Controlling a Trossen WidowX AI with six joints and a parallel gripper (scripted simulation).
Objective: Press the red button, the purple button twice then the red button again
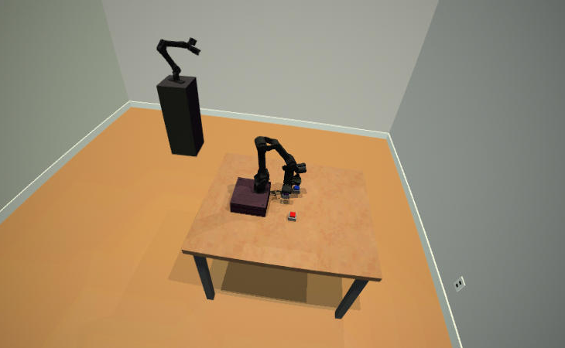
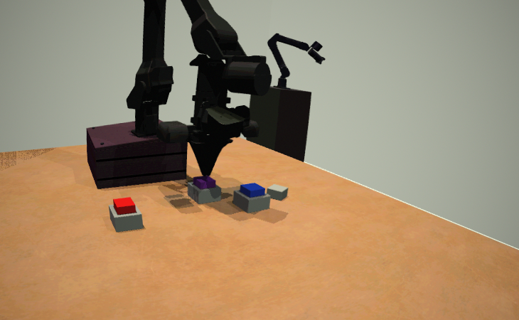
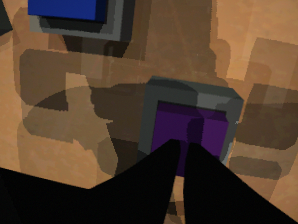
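Right now my gripper tip is 5 cm short of the red button, 18 cm to the left of it and 1 cm above it. From my gripper tip the other things lie so: purple button (1 cm below); small grey block (5 cm ahead, 13 cm to the left, 4 cm below); blue button (7 cm ahead, 6 cm to the left, 1 cm below).
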